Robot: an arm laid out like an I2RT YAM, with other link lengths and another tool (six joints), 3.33 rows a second.
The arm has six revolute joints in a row. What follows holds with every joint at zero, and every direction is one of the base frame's.
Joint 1 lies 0.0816 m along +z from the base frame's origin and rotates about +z.
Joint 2 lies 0.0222 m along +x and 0.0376 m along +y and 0.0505 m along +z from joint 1 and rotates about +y.
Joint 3 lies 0.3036 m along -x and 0.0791 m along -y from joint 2 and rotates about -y.
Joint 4 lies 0.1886 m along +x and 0.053 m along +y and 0.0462 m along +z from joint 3 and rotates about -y.
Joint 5 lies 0.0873 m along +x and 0.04 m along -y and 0.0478 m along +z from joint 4 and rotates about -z.
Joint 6 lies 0.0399 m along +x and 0.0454 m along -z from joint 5 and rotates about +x.
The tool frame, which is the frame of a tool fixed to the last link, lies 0.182 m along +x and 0.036 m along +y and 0.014 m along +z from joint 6; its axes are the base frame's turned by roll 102.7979, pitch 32.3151 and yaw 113.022 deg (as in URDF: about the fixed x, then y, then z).
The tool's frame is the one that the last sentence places.
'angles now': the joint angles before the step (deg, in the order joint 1, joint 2, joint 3, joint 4, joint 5, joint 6). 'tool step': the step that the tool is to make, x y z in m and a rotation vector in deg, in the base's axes. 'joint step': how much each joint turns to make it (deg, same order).
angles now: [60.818 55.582 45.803 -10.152 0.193 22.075]
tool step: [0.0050 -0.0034 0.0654 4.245 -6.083 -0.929]
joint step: [-0.123 -0.644 9.271 -3.185 1.695 -2.869]
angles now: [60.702 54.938 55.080 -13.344 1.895 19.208]
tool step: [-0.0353 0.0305 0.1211 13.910 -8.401 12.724]
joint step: [-1.198 5.741 11.492 10.442 -13.782 -1.583]
